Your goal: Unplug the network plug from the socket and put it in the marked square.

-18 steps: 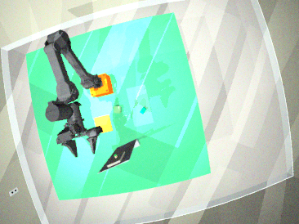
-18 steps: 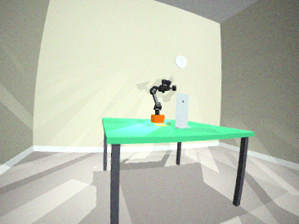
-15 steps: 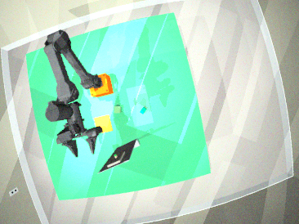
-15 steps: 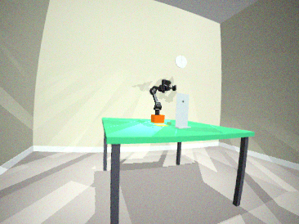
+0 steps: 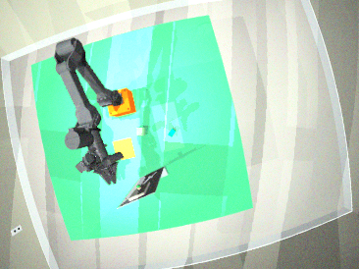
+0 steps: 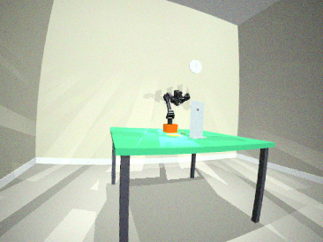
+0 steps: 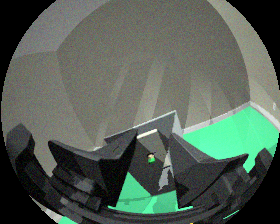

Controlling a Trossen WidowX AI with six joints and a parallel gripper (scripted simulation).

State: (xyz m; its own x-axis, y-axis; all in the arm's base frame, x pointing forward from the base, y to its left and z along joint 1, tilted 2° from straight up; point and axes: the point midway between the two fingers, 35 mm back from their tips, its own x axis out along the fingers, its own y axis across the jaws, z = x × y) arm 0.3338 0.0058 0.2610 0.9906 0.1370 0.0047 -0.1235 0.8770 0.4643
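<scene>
Now: gripper tip 10 cm above the pale plug, 8 cm short of it and 5 cm to the right of it. Round my gripper tip: cyan piece (34 cm below, 24 cm to the left, 11 cm behind); yellow-orange square (36 cm below, 9 cm behind, 8 cm to the right); upright panel (20 cm below, 10 cm ahead, 6 cm to the left).
</scene>
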